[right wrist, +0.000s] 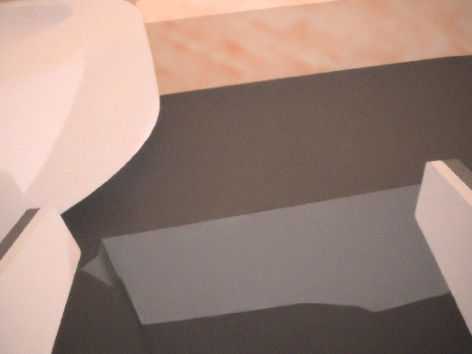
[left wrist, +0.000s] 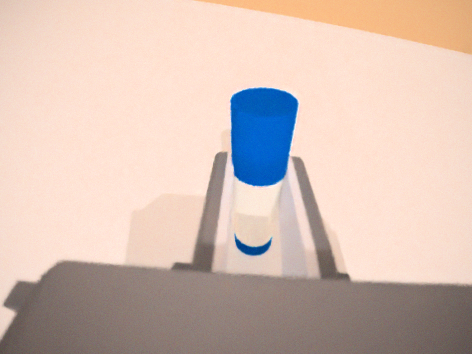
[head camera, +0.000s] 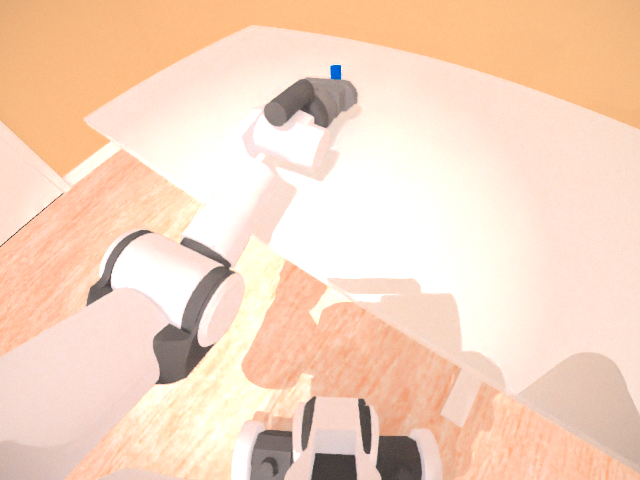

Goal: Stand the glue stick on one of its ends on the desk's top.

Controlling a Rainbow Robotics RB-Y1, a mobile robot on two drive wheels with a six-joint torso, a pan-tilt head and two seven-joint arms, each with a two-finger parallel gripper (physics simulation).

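Frame: origin at the robot's base, x right, y up, z back, level; centimetres.
Where they show: left gripper, between the fingertips: (left wrist: 257,168) (head camera: 337,82); right gripper, between the fingertips: (right wrist: 238,210).
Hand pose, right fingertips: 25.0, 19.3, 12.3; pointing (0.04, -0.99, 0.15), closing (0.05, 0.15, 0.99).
After its pixels a point has its place, as x, y, z.
The glue stick (head camera: 336,72) {-0.7, 80.2, -76.2} (left wrist: 264,137) {-1.1, 80.5, -76.3} has a blue cap, a white body and a blue band at its lower end. It is upright between the fingers of my left gripper (left wrist: 259,167) {-0.5, 77.2, -77.6}, cap up. My left gripper is shut on it, low over the white desk top (head camera: 439,180) {17.4, 72.0, -52.8} (left wrist: 100,100) {-11.1, 72.0, -92.8}. Whether the lower end touches the desk top I cannot tell. In the head camera view the gripper body hides the stick below its cap. My right gripper (right wrist: 238,210) {25.0, 19.3, 12.3} is open, its fingers wide apart with nothing between them, away from the desk top.
The far edge of the desk top runs behind the glue stick. Wood-patterned floor (head camera: 310,335) {-11.1, 0.0, -41.3} lies in front of the desk. A white panel (head camera: 20,180) {-200.7, 24.5, -112.5} stands at the left edge of the head camera view. In the right wrist view a white rounded part (right wrist: 100,100) is at the upper left.
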